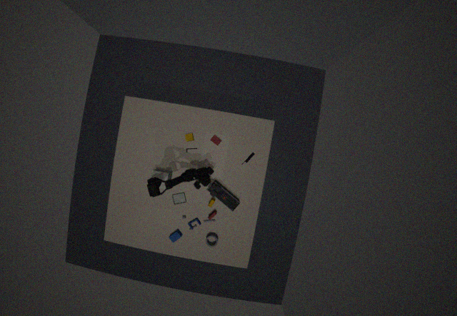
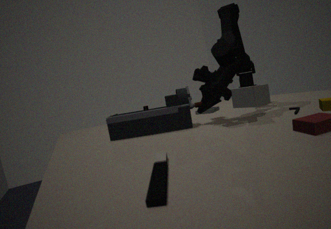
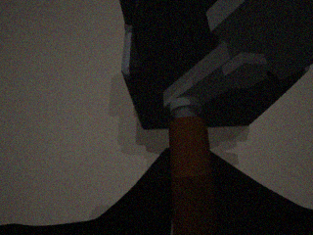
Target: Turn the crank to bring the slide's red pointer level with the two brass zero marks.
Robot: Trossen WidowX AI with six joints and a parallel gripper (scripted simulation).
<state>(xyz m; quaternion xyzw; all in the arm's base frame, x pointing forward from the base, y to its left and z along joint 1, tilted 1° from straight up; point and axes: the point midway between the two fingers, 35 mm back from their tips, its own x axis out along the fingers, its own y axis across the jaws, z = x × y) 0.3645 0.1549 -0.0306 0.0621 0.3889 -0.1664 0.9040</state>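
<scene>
The brown crank handle lies 30 mm above my gripper tip, 20 mm behind it and 10 mm to the left of it. Also, from my gripper tip: red pointer 150 mm ahead, 70 mm to the right, 40 mm above; then grey plate 240 mm to the right, 190 mm behind, 30 mm below; then blue piece 550 mm to the right, 110 mm behind, 20 mm below.
</scene>
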